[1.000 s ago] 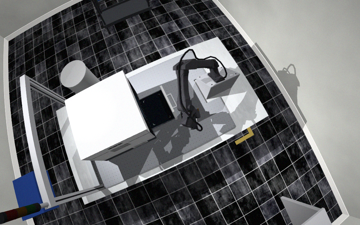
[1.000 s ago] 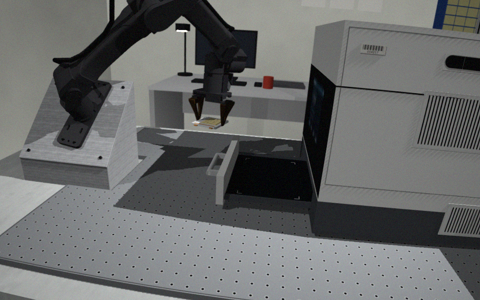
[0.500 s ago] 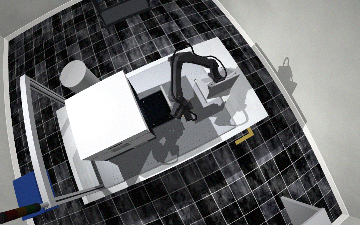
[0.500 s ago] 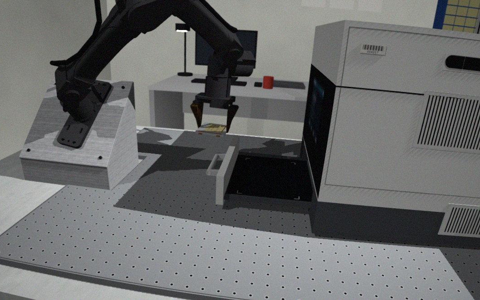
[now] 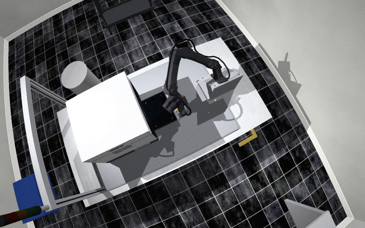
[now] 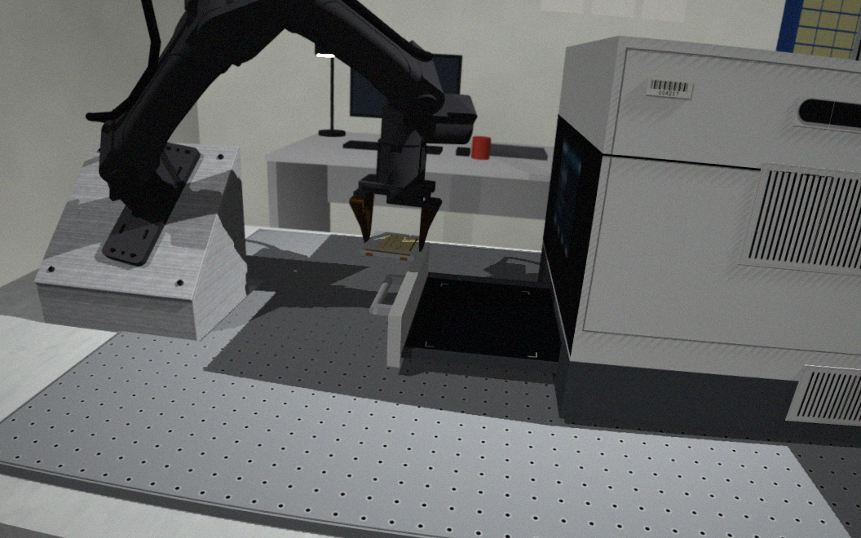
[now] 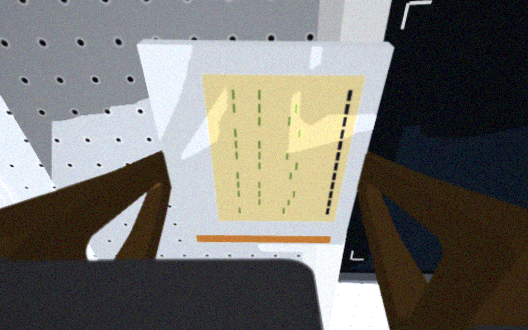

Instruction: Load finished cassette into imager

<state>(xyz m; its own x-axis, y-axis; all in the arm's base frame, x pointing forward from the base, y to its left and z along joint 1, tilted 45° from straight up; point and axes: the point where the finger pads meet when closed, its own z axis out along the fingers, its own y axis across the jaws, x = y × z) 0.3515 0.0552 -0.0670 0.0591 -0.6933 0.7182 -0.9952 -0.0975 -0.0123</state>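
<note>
My hand is 160 mm short of the drawer, 40 mm to the left of it and 70 mm above it. The rest, counted from my hand: finished cassette (right at my hand); then frame rail (810 mm ahead, 30 mm to the left, 480 mm above).
</note>
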